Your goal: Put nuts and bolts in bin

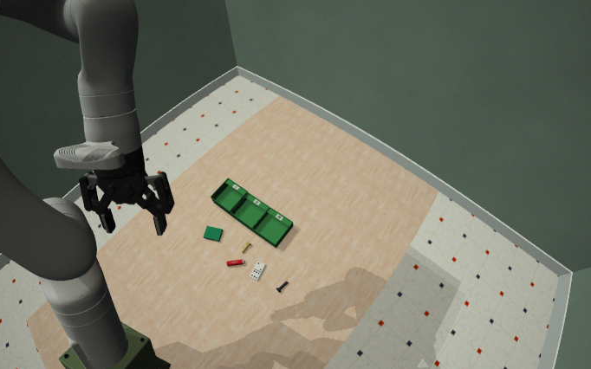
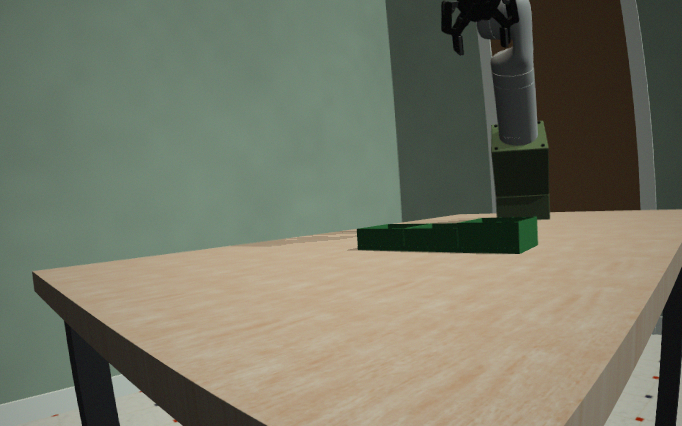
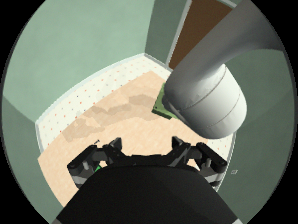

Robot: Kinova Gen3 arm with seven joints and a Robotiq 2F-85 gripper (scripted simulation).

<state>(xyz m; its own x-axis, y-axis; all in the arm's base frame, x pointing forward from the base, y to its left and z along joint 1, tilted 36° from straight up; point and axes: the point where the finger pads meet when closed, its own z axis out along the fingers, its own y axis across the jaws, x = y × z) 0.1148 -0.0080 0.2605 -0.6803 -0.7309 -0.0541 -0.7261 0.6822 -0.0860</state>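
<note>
Now: the green bin 330 mm below my hand, 230 mm ahead of it and 50 mm to the left of it. Round my hand: brass bolt 350 mm below, 150 mm ahead, 20 mm to the right; flat green block 350 mm below, 100 mm ahead, 80 mm to the left; red cylinder 340 mm below, 90 mm ahead, 40 mm to the right.
</note>
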